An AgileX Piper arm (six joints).
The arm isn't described. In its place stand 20 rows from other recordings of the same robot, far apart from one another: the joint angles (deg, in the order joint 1, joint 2, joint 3, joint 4, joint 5, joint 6), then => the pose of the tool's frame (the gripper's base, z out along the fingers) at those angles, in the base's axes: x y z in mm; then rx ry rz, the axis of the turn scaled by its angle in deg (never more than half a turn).
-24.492, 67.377, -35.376, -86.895, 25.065, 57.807 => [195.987, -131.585, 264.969, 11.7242, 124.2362, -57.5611]
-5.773, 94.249, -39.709, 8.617, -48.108, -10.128 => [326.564, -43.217, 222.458, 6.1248, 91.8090, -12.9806]
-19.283, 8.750, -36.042, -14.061, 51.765, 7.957 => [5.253, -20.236, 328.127, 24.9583, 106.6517, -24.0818]
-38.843, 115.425, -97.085, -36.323, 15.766, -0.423 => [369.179, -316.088, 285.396, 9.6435, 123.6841, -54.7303]
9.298, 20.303, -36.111, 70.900, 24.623, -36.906 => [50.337, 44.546, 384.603, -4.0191, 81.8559, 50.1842]
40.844, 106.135, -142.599, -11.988, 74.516, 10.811 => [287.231, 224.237, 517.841, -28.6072, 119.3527, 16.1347]
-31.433, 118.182, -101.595, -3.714, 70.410, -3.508 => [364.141, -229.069, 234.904, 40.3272, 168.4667, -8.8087]
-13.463, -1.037, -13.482, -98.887, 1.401, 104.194 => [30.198, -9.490, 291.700, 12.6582, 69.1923, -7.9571]
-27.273, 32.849, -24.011, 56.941, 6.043, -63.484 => [115.050, -50.280, 302.482, 13.7228, 96.9283, -21.0753]
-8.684, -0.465, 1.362, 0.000, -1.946, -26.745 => [55.679, -8.504, 208.760, -13.3564, 84.0395, -28.7789]
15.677, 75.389, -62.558, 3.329, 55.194, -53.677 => [248.026, 74.116, 312.631, -85.8414, 127.0043, -7.9332]
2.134, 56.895, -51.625, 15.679, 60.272, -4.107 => [172.805, 27.810, 325.140, -2.6314, 149.2278, 19.8317]
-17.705, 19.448, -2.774, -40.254, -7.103, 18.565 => [84.851, -19.455, 214.348, -6.6857, 97.1239, -25.5752]
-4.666, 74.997, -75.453, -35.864, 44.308, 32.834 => [277.479, -60.011, 406.390, 24.6667, 118.9539, -25.3542]
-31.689, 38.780, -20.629, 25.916, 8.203, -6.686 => [120.628, -67.800, 262.453, 45.1522, 100.9169, -5.0388]
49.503, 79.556, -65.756, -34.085, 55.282, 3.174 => [213.504, 185.458, 321.920, -70.4854, 122.9950, -22.4907]
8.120, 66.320, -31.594, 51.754, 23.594, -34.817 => [205.662, 58.238, 230.941, -1.5508, 136.0661, 32.5291]
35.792, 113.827, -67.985, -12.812, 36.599, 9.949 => [310.517, 209.054, 130.565, -50.0491, 157.2676, -4.6150]
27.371, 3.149, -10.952, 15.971, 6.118, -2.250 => [43.259, 25.400, 265.012, -11.5222, 83.9353, 34.6502]
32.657, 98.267, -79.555, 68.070, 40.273, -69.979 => [298.796, 256.322, 321.013, -62.6587, 104.9350, 53.6226]
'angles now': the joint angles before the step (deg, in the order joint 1, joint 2, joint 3, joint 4, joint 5, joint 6). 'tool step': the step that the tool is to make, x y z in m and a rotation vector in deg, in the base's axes. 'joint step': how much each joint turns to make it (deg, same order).
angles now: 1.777, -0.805, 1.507, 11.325, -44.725, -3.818
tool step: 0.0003, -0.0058, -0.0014, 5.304, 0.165, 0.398
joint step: 0.061, 0.012, -0.006, 5.375, -0.023, -0.081
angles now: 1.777, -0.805, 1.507, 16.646, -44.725, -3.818
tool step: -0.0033, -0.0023, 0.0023, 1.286, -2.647, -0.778
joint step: -0.008, 0.029, 0.008, 1.155, -2.855, -0.018
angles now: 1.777, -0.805, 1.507, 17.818, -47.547, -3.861
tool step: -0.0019, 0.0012, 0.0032, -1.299, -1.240, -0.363
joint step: 0.004, -0.018, -0.365, -1.353, -0.857, -0.013
